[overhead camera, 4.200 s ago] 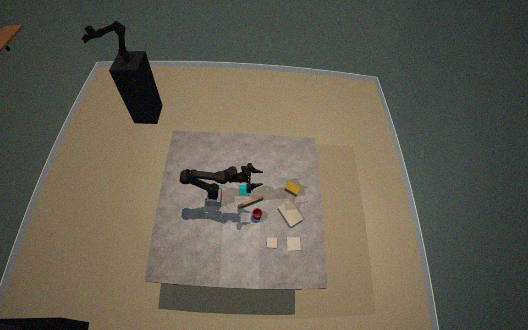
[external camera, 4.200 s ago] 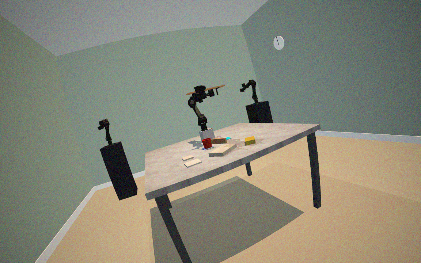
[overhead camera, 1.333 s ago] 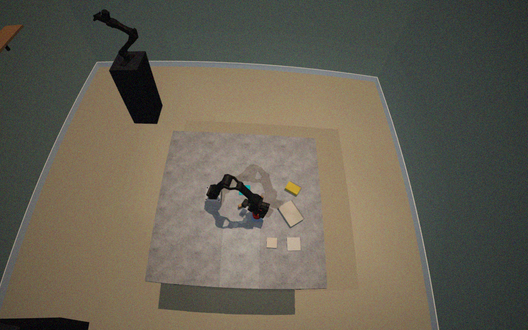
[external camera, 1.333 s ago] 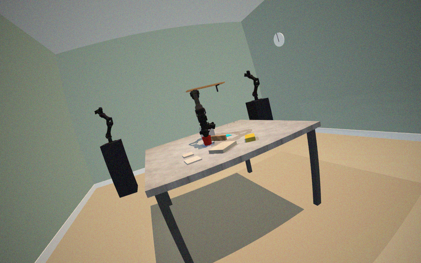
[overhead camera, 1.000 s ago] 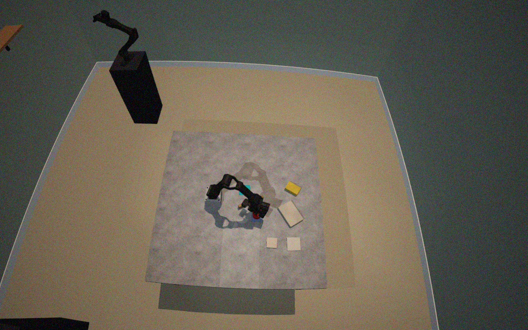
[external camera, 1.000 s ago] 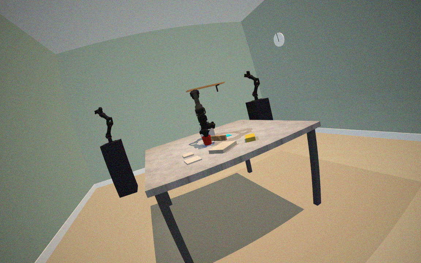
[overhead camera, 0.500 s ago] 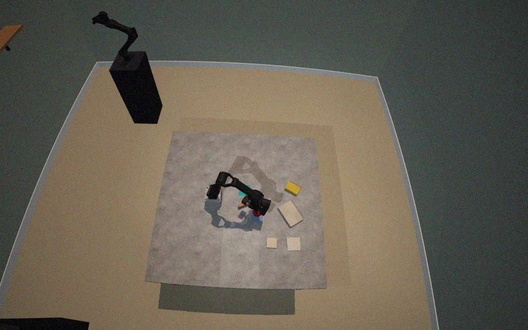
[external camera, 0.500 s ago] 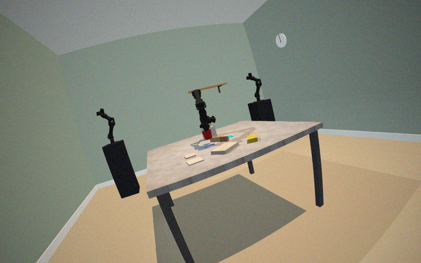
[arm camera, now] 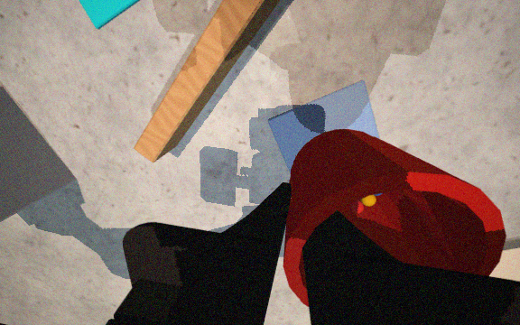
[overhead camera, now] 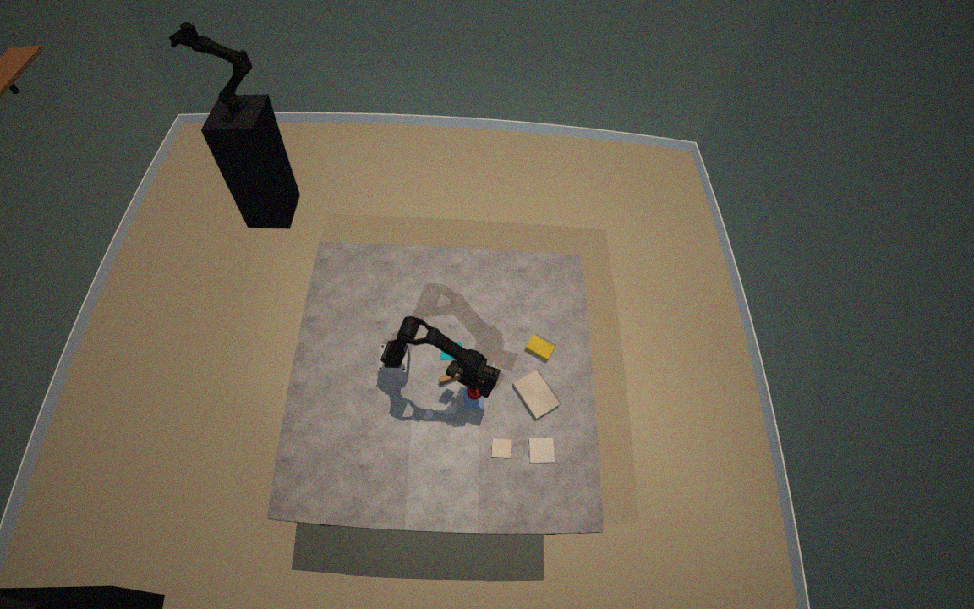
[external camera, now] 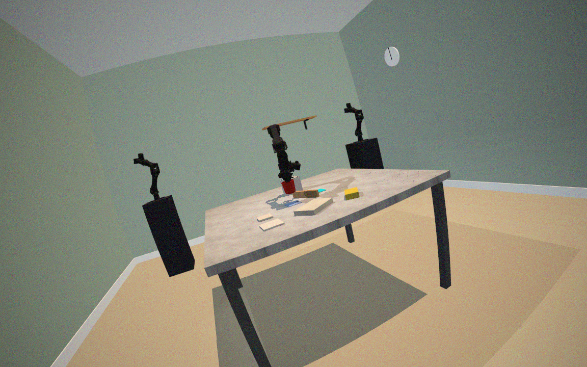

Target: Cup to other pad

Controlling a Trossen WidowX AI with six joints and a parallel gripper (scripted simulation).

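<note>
My gripper tip is now 8 cm past the cyan pad, 19 cm to the right of it and 11 cm above it. From my gripper tip the other things lie so: red cup: 3 cm ahead, 2 cm to the right; then blue pad: 3 cm ahead, 2 cm to the right, 11 cm below; then wooden bar: 2 cm behind, 9 cm to the left, 9 cm below.
</note>
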